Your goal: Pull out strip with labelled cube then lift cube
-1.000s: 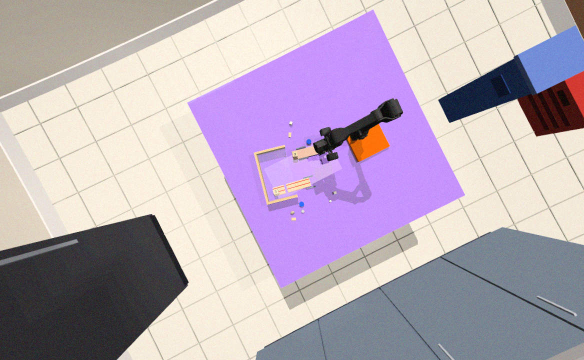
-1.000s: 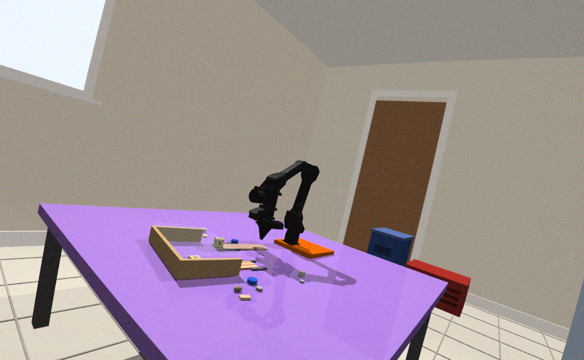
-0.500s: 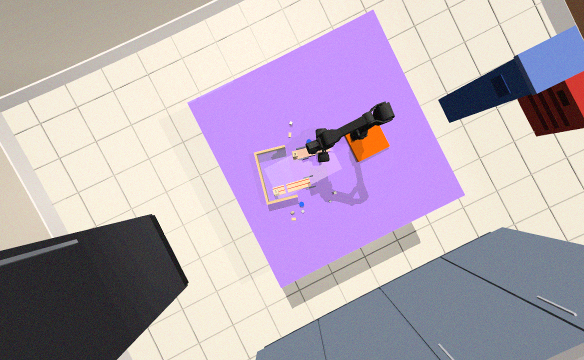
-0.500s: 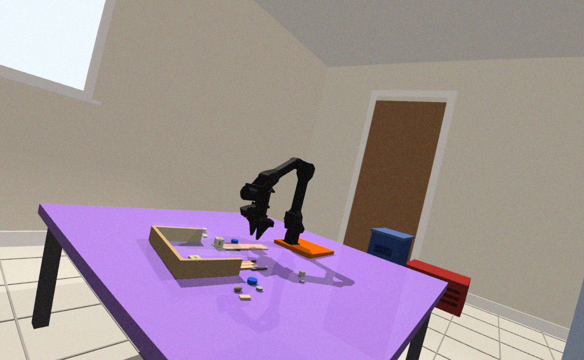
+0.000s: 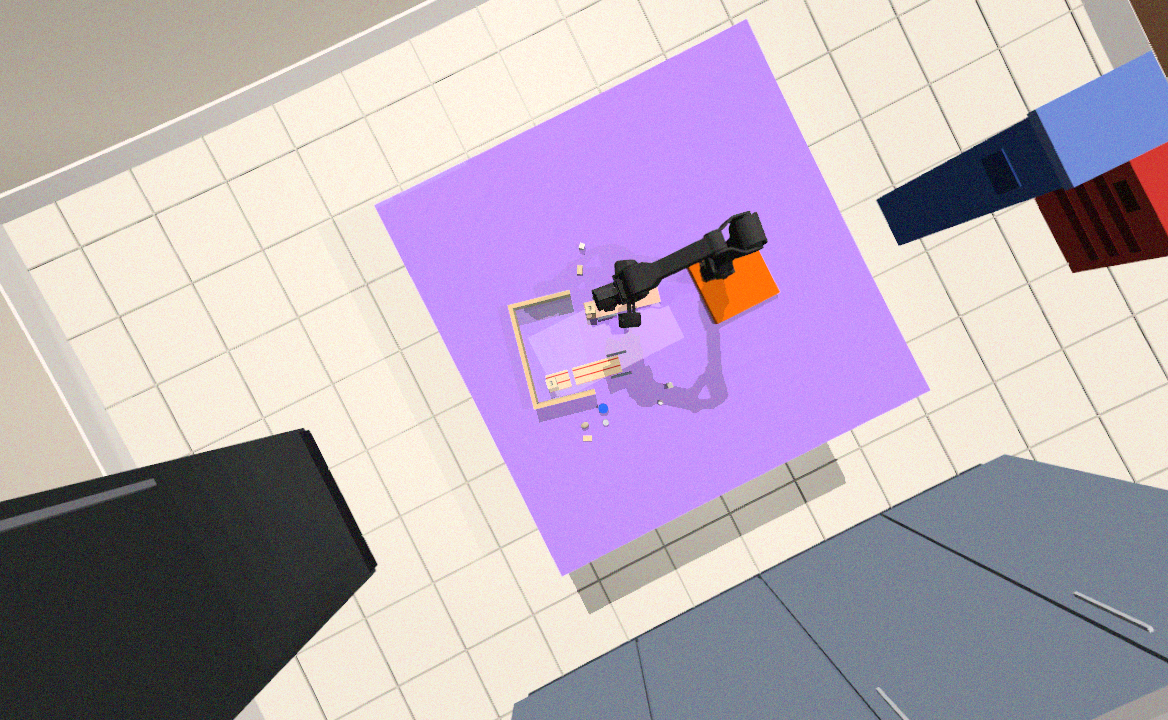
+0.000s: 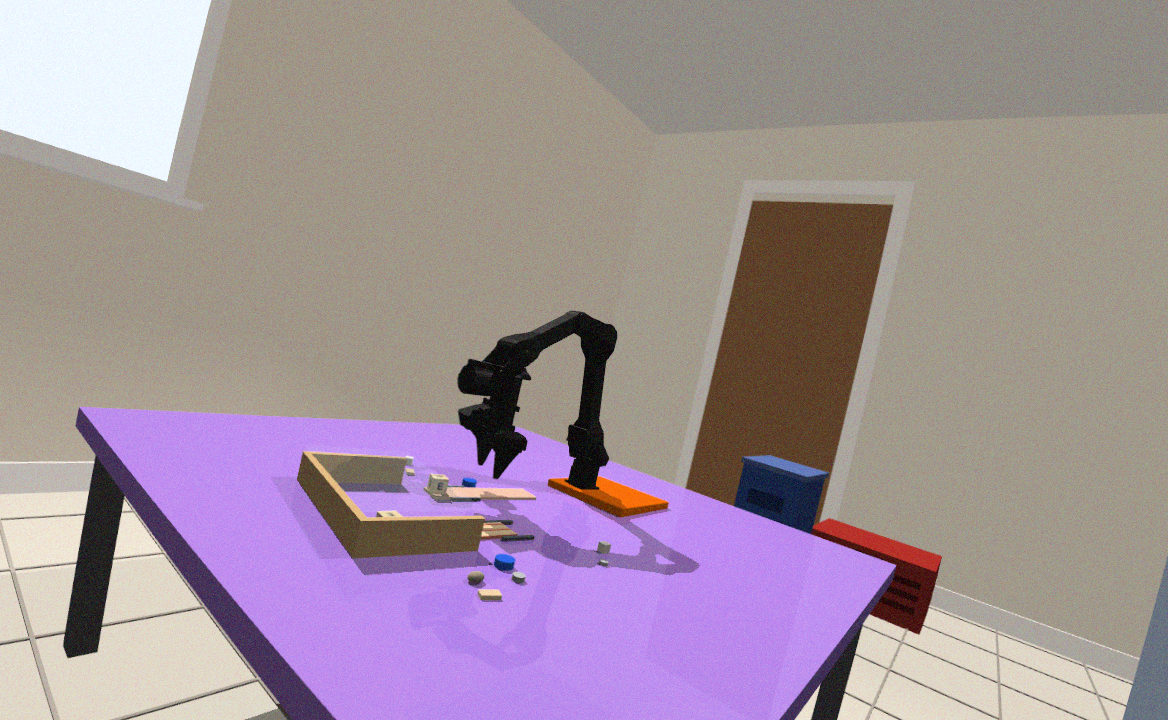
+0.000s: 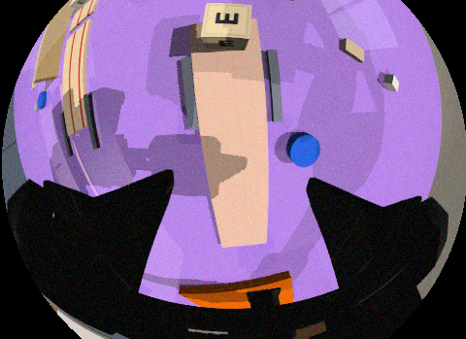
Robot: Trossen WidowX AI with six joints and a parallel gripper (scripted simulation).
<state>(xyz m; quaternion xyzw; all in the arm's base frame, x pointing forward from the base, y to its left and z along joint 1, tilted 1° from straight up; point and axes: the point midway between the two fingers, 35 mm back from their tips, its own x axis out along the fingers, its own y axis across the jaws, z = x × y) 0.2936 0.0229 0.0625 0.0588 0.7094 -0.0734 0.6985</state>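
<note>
The tan strip is 5 cm below my gripper tip.
</note>
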